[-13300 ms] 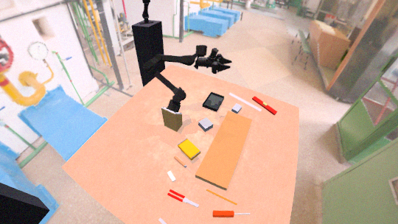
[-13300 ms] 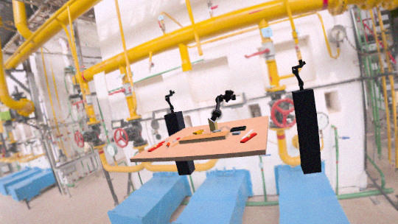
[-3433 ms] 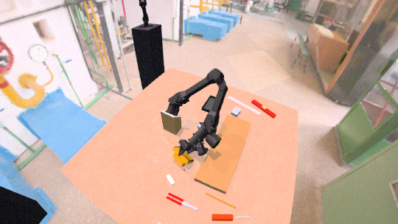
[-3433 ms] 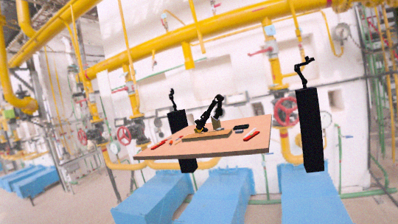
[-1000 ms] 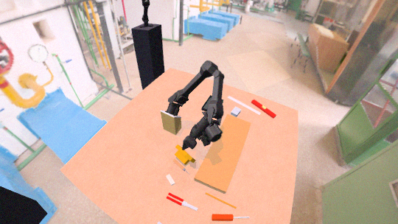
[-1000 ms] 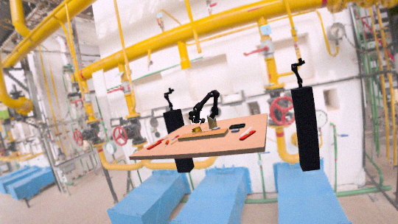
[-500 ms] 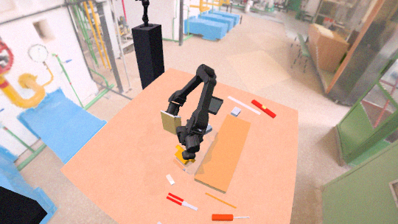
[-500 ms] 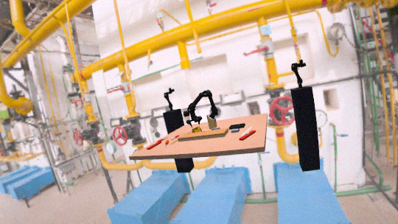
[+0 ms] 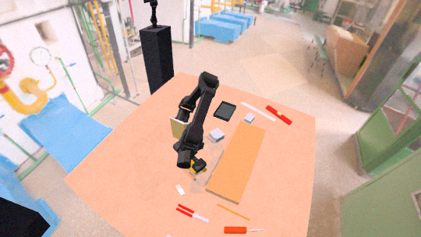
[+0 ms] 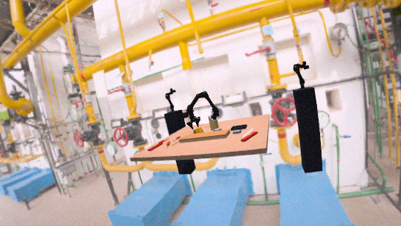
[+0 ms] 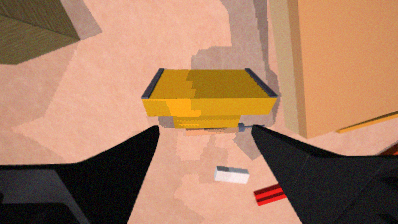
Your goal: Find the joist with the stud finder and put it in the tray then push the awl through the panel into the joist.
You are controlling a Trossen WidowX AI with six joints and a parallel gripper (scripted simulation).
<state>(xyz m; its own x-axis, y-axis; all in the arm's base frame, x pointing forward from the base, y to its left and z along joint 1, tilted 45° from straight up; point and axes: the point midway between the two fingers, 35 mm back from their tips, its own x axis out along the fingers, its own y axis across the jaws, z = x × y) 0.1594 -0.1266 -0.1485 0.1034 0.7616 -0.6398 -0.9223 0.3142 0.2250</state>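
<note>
My gripper tip is 50 mm above the yellow stud finder and 20 mm short of it. Round my gripper tip: white block (140 mm to the right, 70 mm below); awl (60 mm below, 50 mm to the right, 30 mm ahead); pencil (290 mm ahead, 130 mm to the right, 70 mm below).
</note>
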